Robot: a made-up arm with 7 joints. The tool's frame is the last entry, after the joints. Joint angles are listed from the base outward. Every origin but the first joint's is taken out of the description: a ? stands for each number. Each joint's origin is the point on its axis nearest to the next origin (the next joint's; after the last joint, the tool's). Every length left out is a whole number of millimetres.
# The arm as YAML. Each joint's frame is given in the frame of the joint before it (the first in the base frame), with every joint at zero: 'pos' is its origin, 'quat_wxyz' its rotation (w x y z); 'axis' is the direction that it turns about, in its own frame. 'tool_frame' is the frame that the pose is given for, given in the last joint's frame.
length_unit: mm
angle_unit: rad
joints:
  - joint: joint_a
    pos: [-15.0, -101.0, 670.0]
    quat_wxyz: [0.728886, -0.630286, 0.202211, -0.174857]
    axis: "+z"
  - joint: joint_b
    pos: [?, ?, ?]
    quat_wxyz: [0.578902, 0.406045, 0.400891, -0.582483]
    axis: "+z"
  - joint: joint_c
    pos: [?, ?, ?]
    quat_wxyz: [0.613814, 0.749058, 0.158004, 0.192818]
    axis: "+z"
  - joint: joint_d
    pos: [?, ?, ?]
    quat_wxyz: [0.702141, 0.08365, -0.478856, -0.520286]
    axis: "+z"
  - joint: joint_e
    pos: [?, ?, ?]
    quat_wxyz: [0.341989, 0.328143, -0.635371, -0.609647]
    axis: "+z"
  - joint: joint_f
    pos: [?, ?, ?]
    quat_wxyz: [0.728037, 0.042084, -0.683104, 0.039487]
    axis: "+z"
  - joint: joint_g
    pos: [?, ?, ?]
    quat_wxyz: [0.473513, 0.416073, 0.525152, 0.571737]
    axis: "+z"
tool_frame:
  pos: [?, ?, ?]
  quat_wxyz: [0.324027, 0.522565, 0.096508, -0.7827]
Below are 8 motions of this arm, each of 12 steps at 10 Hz.
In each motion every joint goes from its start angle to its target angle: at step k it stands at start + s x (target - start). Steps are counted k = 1, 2, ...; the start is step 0. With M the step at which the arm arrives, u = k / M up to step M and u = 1 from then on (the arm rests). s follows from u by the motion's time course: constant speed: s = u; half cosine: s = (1 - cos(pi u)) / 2; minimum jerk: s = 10 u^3 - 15 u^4 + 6 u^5.
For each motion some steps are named. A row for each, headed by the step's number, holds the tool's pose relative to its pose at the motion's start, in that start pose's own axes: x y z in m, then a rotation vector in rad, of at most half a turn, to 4 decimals.
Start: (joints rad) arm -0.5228 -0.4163 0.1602 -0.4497 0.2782 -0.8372 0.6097
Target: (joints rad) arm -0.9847 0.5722 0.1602 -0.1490 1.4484 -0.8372 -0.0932
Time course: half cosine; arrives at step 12
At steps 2, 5, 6, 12:
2: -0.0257 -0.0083 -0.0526 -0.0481 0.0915 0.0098
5: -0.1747 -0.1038 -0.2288 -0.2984 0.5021 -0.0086
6: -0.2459 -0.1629 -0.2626 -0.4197 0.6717 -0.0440
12: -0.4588 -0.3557 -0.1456 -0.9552 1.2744 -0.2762

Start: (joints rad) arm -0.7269 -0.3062 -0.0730 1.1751 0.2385 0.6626 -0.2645
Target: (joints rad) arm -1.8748 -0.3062 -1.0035 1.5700 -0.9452 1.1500 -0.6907
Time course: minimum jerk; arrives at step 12
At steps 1, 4, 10, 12:
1: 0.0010 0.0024 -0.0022 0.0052 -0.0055 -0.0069
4: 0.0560 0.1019 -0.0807 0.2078 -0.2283 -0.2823
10: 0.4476 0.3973 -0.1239 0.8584 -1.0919 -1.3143
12: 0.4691 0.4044 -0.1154 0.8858 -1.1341 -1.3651

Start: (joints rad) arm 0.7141 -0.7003 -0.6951 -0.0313 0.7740 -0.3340 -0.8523
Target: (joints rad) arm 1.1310 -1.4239 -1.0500 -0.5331 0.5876 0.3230 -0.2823
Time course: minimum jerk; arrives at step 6
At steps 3, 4, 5, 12:
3: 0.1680 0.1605 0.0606 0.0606 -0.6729 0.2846
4: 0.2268 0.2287 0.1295 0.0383 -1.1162 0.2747
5: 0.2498 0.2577 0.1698 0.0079 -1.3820 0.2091
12: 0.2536 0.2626 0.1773 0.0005 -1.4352 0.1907

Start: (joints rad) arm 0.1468 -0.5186 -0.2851 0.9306 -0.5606 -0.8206 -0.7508
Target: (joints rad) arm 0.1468 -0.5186 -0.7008 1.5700 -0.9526 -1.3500 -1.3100
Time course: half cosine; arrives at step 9
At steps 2, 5, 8, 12:
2: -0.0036 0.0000 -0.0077 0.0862 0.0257 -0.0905
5: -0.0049 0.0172 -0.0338 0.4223 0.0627 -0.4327
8: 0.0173 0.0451 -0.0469 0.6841 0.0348 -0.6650
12: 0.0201 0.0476 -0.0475 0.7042 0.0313 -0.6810

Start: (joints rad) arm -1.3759 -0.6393 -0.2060 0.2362 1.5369 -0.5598 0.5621
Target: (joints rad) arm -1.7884 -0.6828 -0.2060 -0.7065 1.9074 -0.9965 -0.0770
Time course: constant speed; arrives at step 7
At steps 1, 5, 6, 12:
1: 0.0341 -0.0295 -0.0313 -0.0035 0.0034 -0.1512
5: 0.0894 -0.1745 -0.1308 0.0037 -0.0272 -0.8157
6: 0.0831 -0.2061 -0.1485 0.0102 -0.0563 -0.9966
12: 0.0708 -0.2316 -0.1639 0.0177 -0.0983 -1.1820

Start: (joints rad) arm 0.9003 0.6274 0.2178 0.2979 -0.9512 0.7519 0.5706
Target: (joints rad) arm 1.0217 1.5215 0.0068 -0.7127 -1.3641 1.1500 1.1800
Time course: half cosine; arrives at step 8
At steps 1, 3, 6, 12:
1: 0.0013 -0.0100 0.0061 -0.0067 -0.0265 0.0315
3: 0.0137 -0.0860 0.0505 -0.0660 -0.1850 0.2726
6: 0.0944 -0.2270 0.1615 -0.3041 -0.3670 0.8419
12: 0.1290 -0.2474 0.2006 -0.4072 -0.3926 1.0084

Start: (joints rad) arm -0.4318 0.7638 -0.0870 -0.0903 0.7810 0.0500 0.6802
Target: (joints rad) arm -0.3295 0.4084 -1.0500 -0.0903 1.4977 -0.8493 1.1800
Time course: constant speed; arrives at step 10
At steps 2, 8, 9, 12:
2: -0.0113 0.0211 -0.0302 -0.0758 -0.1530 0.2523
8: 0.0166 0.0925 -0.1660 -0.6451 -0.5480 0.7667
9: 0.0364 0.1011 -0.1926 -0.7758 -0.5847 0.8109
12: 0.0617 0.1072 -0.2187 -0.9118 -0.6086 0.8429

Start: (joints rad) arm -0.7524 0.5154 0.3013 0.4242 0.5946 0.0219 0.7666
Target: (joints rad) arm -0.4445 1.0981 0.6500 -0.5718 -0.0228 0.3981 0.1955
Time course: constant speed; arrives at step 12
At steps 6, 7, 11, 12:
6: -0.0663 -0.0981 -0.0618 0.0402 -0.5133 -0.4539
7: -0.0789 -0.1114 -0.0729 0.0621 -0.6255 -0.4975
11: -0.1266 -0.1590 -0.1273 0.2101 -1.1105 -0.5550
12: -0.1369 -0.1703 -0.1438 0.2636 -1.2338 -0.5377

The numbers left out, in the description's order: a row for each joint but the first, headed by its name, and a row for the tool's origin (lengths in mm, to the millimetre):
joint_b: -35.0 -250.0 0.0
joint_c: 46.0 -192.0 0.0
joint_d: 141.0 154.0 0.0
joint_e: -57.0 -47.0 0.0
joint_f: 16.0 245.0 0.0
joint_g: -124.0 63.0 0.0
tool: -127.0 52.0 0.0

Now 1 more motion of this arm.
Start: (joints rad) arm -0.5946 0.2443 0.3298 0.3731 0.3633 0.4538 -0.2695
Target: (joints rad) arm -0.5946 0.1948 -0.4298 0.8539 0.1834 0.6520 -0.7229
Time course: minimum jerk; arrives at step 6
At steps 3, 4, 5, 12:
3: 0.0001 -0.0660 -0.0266 0.2817 0.0671 0.0437
4: 0.0099 -0.0991 -0.0495 0.4175 0.1060 0.0739
5: 0.0191 -0.1163 -0.0656 0.4908 0.1266 0.0947
12: 0.0212 -0.1195 -0.0691 0.5051 0.1304 0.0992

